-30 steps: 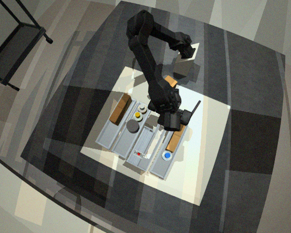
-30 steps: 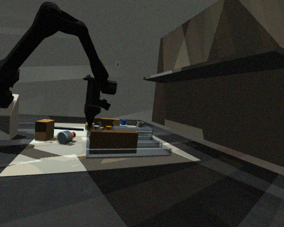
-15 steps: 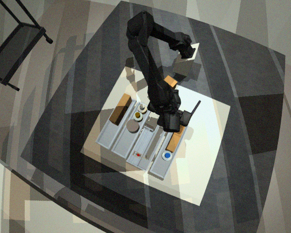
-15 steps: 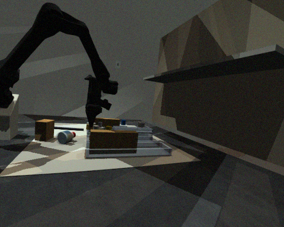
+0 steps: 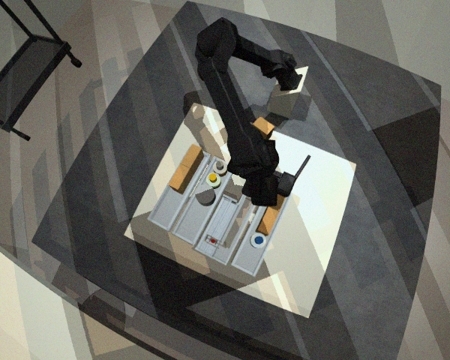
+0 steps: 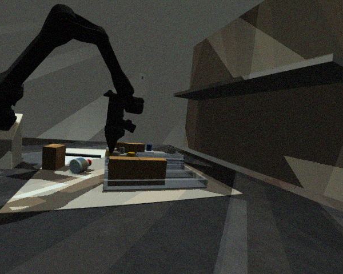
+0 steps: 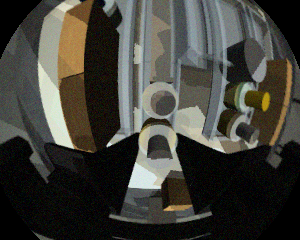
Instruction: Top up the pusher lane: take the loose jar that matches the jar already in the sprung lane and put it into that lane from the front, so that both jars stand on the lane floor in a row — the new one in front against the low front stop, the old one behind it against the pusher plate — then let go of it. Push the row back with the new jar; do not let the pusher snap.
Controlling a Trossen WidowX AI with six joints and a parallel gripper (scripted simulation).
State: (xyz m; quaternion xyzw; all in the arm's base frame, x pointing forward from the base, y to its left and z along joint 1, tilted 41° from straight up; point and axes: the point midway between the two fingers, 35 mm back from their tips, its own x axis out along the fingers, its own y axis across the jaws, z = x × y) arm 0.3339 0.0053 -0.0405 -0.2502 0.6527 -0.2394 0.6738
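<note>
My gripper tip is 150 mm short of the sprung lane, 30 mm to the left of it and 30 mm above it. Also, from my gripper tip: brown box 170 mm behind, 60 mm to the right, 10 mm below; then red mark 220 mm ahead, 40 mm to the right, 20 mm above; then black rod 110 mm to the left, 100 mm behind, 40 mm below.
</note>
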